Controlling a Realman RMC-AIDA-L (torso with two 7-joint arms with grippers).
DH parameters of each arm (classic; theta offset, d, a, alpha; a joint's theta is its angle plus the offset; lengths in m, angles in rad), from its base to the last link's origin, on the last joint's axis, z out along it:
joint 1: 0 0.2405 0 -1.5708
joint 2: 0 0 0 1.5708
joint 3: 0 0.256 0 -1.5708
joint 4: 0 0 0 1.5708
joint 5: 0 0.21 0 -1.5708
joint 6: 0 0 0 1.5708
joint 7: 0 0.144 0 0
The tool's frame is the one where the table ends.
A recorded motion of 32 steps. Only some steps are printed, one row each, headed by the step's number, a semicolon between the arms.
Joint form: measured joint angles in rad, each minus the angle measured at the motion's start. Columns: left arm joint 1, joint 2, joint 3, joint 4, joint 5, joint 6, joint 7; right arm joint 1, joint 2, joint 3, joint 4, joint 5, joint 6, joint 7.
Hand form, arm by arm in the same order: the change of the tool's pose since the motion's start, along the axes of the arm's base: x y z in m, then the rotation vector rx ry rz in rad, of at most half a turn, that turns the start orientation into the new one. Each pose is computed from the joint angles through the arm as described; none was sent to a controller.
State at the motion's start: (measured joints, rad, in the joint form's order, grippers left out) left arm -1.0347 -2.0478 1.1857 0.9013 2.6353 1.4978 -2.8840; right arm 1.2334 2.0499 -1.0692 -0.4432 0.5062 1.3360 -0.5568
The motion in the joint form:
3: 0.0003 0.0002 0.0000 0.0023 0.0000 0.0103 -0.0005; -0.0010 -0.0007 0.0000 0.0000 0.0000 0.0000 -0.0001
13: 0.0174 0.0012 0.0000 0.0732 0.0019 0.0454 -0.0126; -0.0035 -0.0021 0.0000 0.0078 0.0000 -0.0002 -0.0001
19: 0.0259 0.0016 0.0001 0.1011 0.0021 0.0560 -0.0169; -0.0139 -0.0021 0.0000 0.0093 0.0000 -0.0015 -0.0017
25: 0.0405 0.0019 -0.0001 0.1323 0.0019 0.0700 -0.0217; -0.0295 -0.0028 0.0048 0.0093 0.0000 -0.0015 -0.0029
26: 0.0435 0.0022 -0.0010 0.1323 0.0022 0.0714 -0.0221; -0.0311 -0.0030 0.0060 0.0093 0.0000 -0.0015 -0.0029
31: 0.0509 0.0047 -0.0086 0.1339 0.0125 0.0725 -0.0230; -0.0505 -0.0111 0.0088 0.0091 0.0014 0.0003 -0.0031
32: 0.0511 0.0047 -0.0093 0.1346 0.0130 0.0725 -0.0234; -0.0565 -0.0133 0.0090 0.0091 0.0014 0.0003 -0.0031
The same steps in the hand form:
3: -0.0001 -0.0012 0.0003 -0.0072 0.0023 0.0034; 0.0005 0.0001 0.0003 0.0006 -0.0002 -0.0009
13: 0.0055 -0.0029 0.0093 0.0076 -0.0001 -0.0114; 0.0033 -0.0009 0.0000 -0.0025 -0.0024 -0.0094
19: 0.0071 -0.0036 0.0129 0.0159 -0.0020 -0.0173; 0.0079 -0.0023 -0.0001 -0.0028 -0.0026 -0.0190
25: 0.0067 -0.0053 0.0168 0.0232 -0.0040 -0.0178; 0.0143 -0.0039 0.0003 -0.0012 0.0012 -0.0357
26: 0.0052 -0.0057 0.0171 0.0230 -0.0038 -0.0134; 0.0150 -0.0041 0.0004 -0.0006 0.0021 -0.0378
31: 0.0007 -0.0052 0.0199 0.0325 0.0017 -0.0020; 0.0236 -0.0047 0.0040 0.0062 0.0028 -0.0592
32: 0.0007 -0.0052 0.0201 0.0336 0.0015 -0.0017; 0.0264 -0.0049 0.0050 0.0083 0.0021 -0.0653

